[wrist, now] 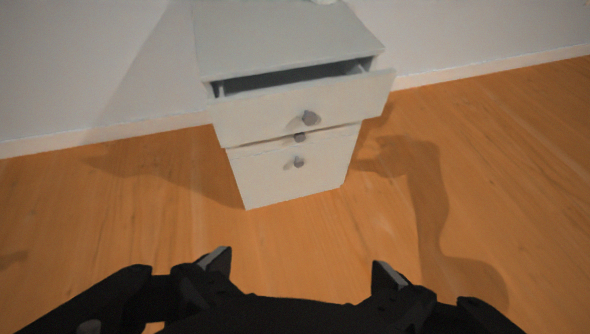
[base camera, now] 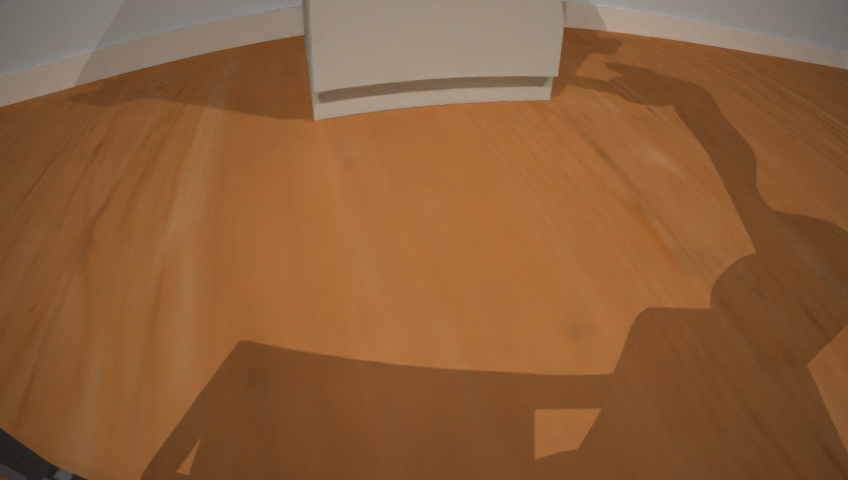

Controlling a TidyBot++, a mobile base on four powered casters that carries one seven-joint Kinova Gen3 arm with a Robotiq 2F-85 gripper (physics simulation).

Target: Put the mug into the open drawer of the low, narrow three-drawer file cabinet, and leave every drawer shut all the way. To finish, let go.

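Frame: origin at the arm's base, x ahead, y left, z up, level; metres.
Seen in the pictures: gripper, fingertip midpoint: (wrist: 300, 269).
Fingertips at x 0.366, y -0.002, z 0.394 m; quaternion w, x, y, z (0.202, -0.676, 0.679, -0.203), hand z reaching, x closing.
Observation:
A point is followed by its place in that frame.
The low white three-drawer cabinet (base camera: 434, 41) @(x 0.821, y 0.051, z -0.269 m) (wrist: 285, 37) @(x 0.929, y 0.071, z 0.249 m) stands against the wall. Its top drawer (wrist: 260, 112) @(x 0.728, y 0.104, z 0.189 m) is pulled part way out, and a dark gap shows behind its front. The part of the inside that shows holds no mug. The middle drawer is mostly hidden under it, with its knob (wrist: 299, 137) @(x 0.800, y 0.023, z 0.042 m) showing. The bottom drawer (wrist: 270, 175) @(x 0.796, y 0.117, z -0.153 m) looks shut. A white object, likely the mug (wrist: 324, 1) @(x 1.116, y -0.019, z 0.258 m), stands at the back of the cabinet top, cut off by the wrist view's upper edge. My gripper (wrist: 300, 269) @(x 0.366, y -0.002, z 0.394 m) is open and empty, in front of the cabinet and apart from it.
The wall (base camera: 148, 29) @(x 1.156, y 0.850, z -0.290 m) (wrist: 90, 60) @(x 1.158, y 0.848, z 0.002 m) with a pale baseboard (base camera: 178, 44) @(x 1.173, y 0.767, z -0.351 m) (wrist: 150, 126) @(x 1.166, y 0.786, z -0.348 m) runs behind the cabinet on both sides. The wooden floor (base camera: 386, 237) @(x 0.510, y 0.073, z -0.396 m) (wrist: 150, 200) @(x 0.786, y 0.645, z -0.396 m) lies in front, crossed by shadows of the arm and base.

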